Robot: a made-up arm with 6 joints.
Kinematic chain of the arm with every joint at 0, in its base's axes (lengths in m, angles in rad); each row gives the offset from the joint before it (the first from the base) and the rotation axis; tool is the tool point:
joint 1: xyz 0 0 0.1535 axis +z
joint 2: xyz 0 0 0 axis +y
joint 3: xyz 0 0 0.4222 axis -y
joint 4: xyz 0 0 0 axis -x
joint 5: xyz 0.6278 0 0 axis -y
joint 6: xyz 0 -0.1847 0 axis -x
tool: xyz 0 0 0
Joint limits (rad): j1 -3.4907..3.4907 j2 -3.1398..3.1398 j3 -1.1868..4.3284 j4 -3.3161..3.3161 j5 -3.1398..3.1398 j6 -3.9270..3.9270
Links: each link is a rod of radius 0.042 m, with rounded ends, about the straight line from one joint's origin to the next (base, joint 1, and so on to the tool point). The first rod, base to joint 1, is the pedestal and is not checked.
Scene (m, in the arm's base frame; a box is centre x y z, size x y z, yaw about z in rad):
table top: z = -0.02
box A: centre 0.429 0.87 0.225 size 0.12 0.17 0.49 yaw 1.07
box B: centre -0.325 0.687 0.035 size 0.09 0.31 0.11 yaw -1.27
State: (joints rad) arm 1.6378 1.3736 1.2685 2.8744 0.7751 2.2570
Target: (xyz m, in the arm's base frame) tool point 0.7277 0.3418 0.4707
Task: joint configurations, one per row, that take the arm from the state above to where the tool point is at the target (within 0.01 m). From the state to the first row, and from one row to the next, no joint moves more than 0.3 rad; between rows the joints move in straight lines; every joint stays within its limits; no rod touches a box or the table.
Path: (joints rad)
1: 1.4312 1.1558 1.4781 3.0216 1.0723 2.0815
2: 1.2247 0.9380 1.6878 3.1689 1.3695 1.9061
3: 1.0181 0.7202 1.8974 3.3161 1.6667 1.7306
4: 0.8830 0.6645 1.6275 3.2926 1.5181 1.8183
5: 0.7479 0.6089 1.3577 3.2691 1.3695 1.9061
6: 0.6128 0.5532 1.0878 3.2457 1.2209 1.9938
7: 0.4777 0.4975 0.8179 3.2222 1.0723 2.0815
8: 0.3426 0.4419 0.5480 3.1987 0.9237 2.1693
9: 0.2074 0.3862 0.2781 3.1752 0.7751 2.2570

